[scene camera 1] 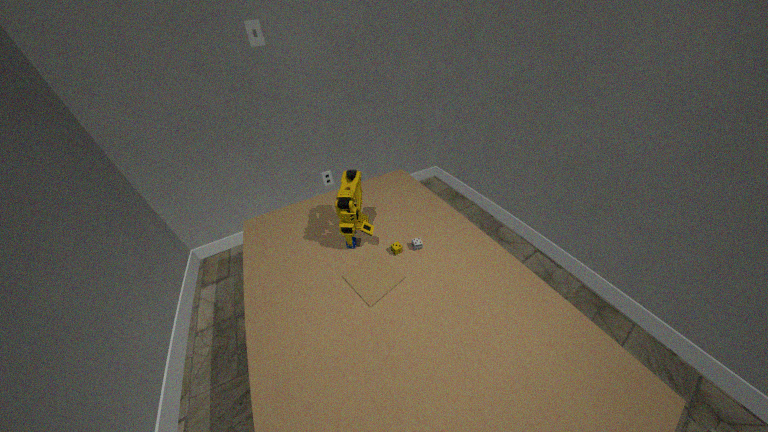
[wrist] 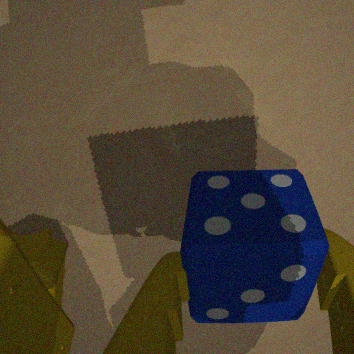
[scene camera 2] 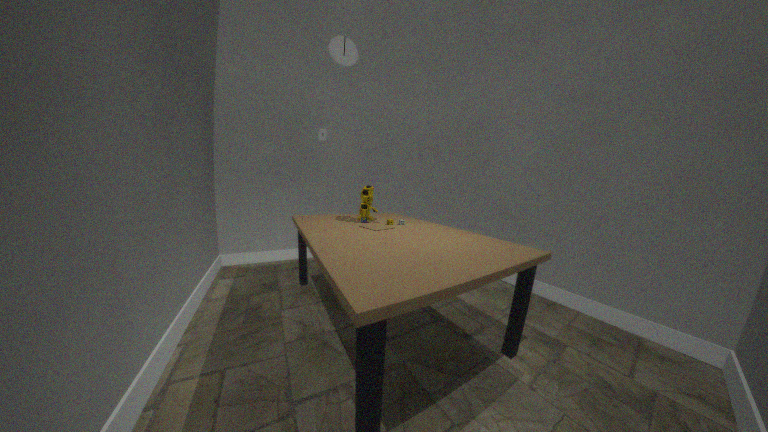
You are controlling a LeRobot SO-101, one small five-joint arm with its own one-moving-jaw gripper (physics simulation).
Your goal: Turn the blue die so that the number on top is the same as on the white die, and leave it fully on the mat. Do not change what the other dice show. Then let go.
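Where they show: end effector, tool point: [scene camera 1: 352, 237] [wrist: 186, 269] [scene camera 2: 364, 218]; arm's base, origin of the base link: [scene camera 1: 357, 226].
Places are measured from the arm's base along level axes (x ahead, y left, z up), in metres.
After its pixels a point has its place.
The blue die [scene camera 1: 351, 245] [scene camera 2: 364, 220] @(x 0.095, y -0.060, z 0.015 m) [wrist: 254, 245] @(x 0.085, y -0.043, z 0.030 m) is between the two jaws of my gripper [scene camera 1: 350, 246] @(x 0.067, y -0.045, z 0.024 m) [wrist: 253, 247]. In the wrist view the jaws press on its left and right sides, so the gripper is shut on it. Its upper face in that view shows five pips and the lower one three. I cannot tell whether it touches the surface. The white die [scene camera 1: 417, 243] @(x 0.211, y 0.133, z 0.030 m) [scene camera 2: 401, 221] @(x 0.214, y 0.128, z 0.022 m) stands to the right; its top is too small to read surely. A thin dark V-shaped line [scene camera 1: 356, 290] [scene camera 2: 377, 231] looks like the mat's near edge.
A yellow die [scene camera 1: 396, 248] @(x 0.194, y 0.061, z 0.030 m) [scene camera 2: 389, 221] @(x 0.195, y 0.056, z 0.021 m) stands between the blue and white dice, close to the white one. The yellow arm [scene camera 1: 349, 201] @(x 0.090, y -0.037, z 0.196 m) [scene camera 2: 366, 196] @(x 0.093, y -0.052, z 0.160 m) rises behind the blue die. The wooden table [scene camera 1: 429, 343] @(x 0.480, y -0.014, z 0.000 m) [scene camera 2: 418, 257] @(x 0.721, y -0.148, z 0.000 m) stretches toward the scene cameras.
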